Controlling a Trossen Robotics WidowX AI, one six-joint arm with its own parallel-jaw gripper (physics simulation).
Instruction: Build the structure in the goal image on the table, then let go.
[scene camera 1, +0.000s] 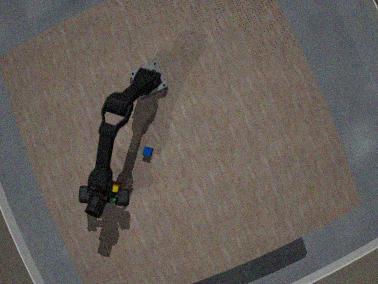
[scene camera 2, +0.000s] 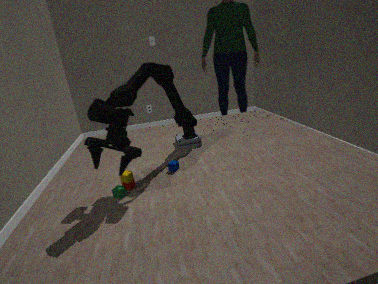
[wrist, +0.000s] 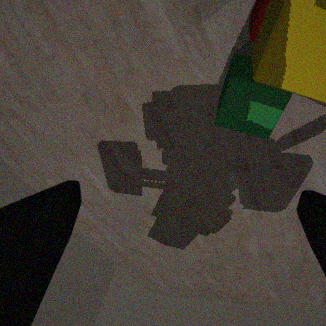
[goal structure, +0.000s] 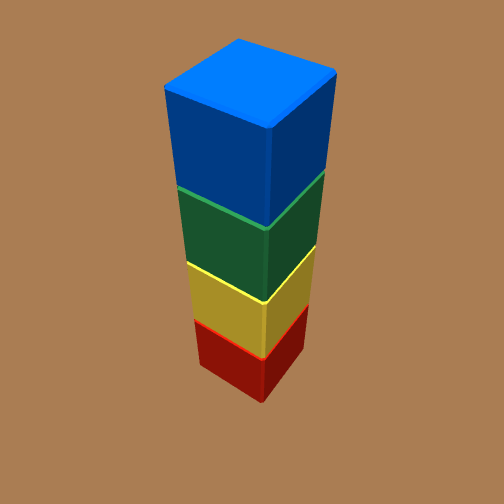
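A yellow cube (scene camera 1: 115, 188) (scene camera 2: 127, 177) (wrist: 306, 50) sits on a red cube (scene camera 2: 129, 186) (wrist: 257, 20), which is mostly hidden in the wrist view. A green cube (scene camera 1: 113, 200) (scene camera 2: 119, 191) (wrist: 265, 116) is low beside this stack; whether it touches the red cube cannot be told. A blue cube (scene camera 1: 148, 151) (scene camera 2: 173, 166) lies apart, nearer the arm's base. My gripper (scene camera 1: 104, 195) (scene camera 2: 109, 170) (wrist: 191, 196) is open and empty, pointing down above the surface. It is to the left of the stack in scene camera 2, with one fingertip close to the yellow cube in that view.
The arm's base plate (scene camera 1: 162, 86) (scene camera 2: 189, 143) stands beyond the blue cube in scene camera 2. A person in a green top (scene camera 2: 230, 30) stands at the back wall. The arm's shadow falls across the wooden surface (scene camera 1: 240, 150) (scene camera 2: 260, 200) and partly over the green cube.
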